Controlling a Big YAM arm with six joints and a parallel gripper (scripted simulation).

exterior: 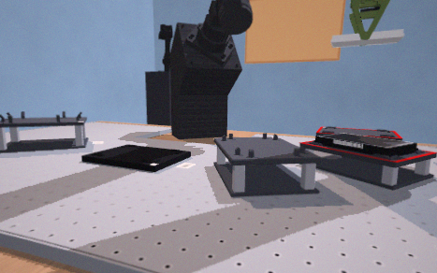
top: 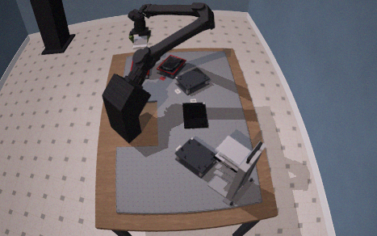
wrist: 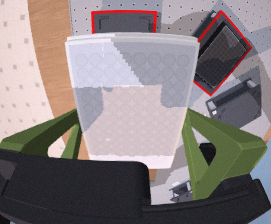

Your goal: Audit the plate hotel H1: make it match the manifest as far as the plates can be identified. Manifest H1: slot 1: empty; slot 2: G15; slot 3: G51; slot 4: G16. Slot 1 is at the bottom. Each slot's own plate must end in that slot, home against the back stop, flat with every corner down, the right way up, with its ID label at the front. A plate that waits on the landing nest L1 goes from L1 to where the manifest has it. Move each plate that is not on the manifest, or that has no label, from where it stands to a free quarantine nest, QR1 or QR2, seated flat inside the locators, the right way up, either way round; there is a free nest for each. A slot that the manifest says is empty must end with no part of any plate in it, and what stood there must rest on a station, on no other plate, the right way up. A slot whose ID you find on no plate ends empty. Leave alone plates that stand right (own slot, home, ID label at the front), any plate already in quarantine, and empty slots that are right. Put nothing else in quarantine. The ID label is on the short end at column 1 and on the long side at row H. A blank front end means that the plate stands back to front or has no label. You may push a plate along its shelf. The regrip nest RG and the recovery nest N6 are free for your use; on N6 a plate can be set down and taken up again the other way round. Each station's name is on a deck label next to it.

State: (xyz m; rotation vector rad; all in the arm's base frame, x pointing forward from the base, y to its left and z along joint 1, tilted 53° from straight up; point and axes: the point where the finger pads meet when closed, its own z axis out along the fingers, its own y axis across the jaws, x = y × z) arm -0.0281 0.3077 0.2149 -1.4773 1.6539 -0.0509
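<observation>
My gripper is now 21 cm above the red-edged quarantine nest and 2 cm past it. From my hand the other things lie so: flat black pad (35 cm ahead, 34 cm to the right, 24 cm below); then h1 deck label (61 cm to the right, 52 cm ahead, 25 cm below); then dark plate (20 cm below, 18 cm ahead, 3 cm to the left).
</observation>
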